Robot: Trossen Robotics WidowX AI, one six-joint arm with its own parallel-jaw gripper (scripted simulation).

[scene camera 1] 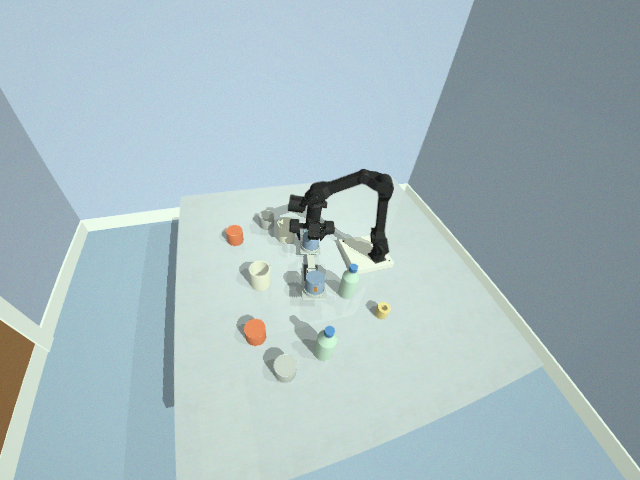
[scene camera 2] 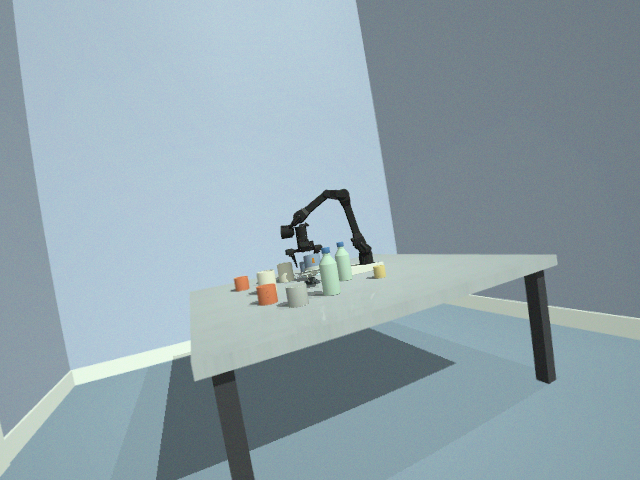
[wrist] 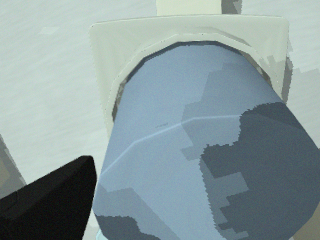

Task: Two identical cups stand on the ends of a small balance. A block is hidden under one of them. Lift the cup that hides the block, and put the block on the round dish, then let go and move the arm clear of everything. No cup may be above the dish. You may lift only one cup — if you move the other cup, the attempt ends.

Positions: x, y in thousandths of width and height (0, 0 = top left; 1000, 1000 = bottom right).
Labels:
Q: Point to a balance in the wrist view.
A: At 370, 190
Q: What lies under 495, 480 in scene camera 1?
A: My gripper.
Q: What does my gripper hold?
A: Nothing.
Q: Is my gripper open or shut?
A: Open.

